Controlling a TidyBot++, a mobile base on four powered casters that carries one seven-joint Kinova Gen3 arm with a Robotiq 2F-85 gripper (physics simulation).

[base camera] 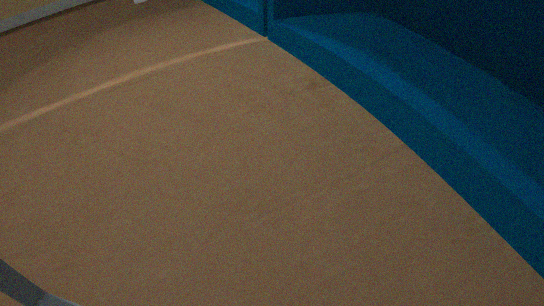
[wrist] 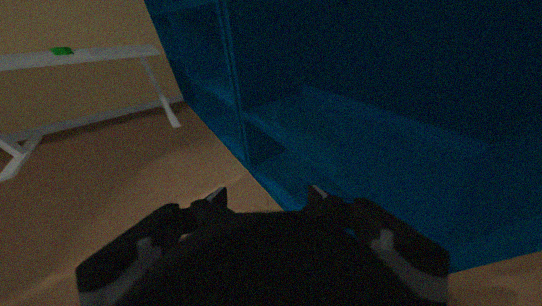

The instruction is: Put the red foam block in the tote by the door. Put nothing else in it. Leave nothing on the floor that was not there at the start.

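Places are measured from the arm's base along level axes (x ahead, y left, z up), in centimetres.
Pixels of known places: gripper, fingertip midpoint: [wrist: 267, 195].
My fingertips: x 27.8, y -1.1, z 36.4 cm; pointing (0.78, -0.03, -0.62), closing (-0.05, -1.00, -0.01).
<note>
Behind a point stands the place of what it marks.
My gripper [wrist: 267, 195] {x 27.8, y -1.1, z 36.4 cm} is open, with its two fingertips wide apart and no object between them, in front of a blue shelf unit in the wrist view. The gripper does not show in the base camera view. The red foam block does not show in either view. The tote and the door do not show either.
The blue shelf unit [base camera: 320, 62] {x 76.3, y -3.6, z -36.5 cm} [wrist: 243, 135] {x 97.2, y 10.8, z -3.5 cm} stands on the right in both views, its lower compartments dark. A white table [wrist: 107, 54] {x 166.8, y 117.0, z 32.3 cm} with a green object [wrist: 62, 51] {x 171.7, y 153.0, z 34.6 cm} on it stands at the left by the wall. Brown floor [base camera: 225, 175] {x 42.8, y 11.2, z -39.7 cm} lies left of the shelf unit.
</note>
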